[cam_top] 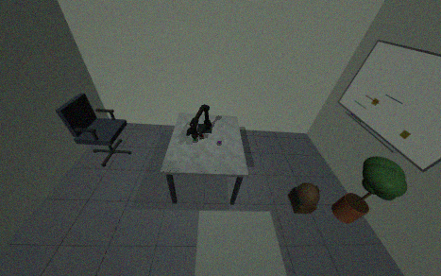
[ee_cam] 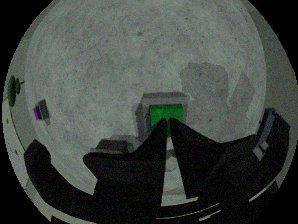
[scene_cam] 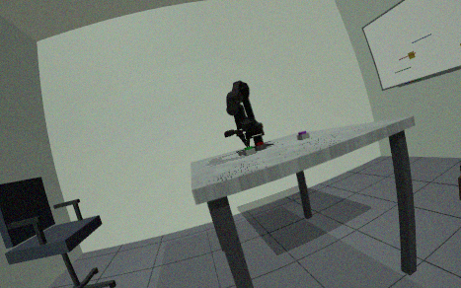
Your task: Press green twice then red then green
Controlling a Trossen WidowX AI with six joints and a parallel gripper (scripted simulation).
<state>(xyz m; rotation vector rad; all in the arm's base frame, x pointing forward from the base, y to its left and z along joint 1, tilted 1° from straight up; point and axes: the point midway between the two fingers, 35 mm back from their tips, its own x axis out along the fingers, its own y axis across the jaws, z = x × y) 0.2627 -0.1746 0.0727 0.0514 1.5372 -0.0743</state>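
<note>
My gripper tip is now 1 cm above the green button. Round my gripper tip: red button: 7 cm behind, 9 cm to the left.
</note>
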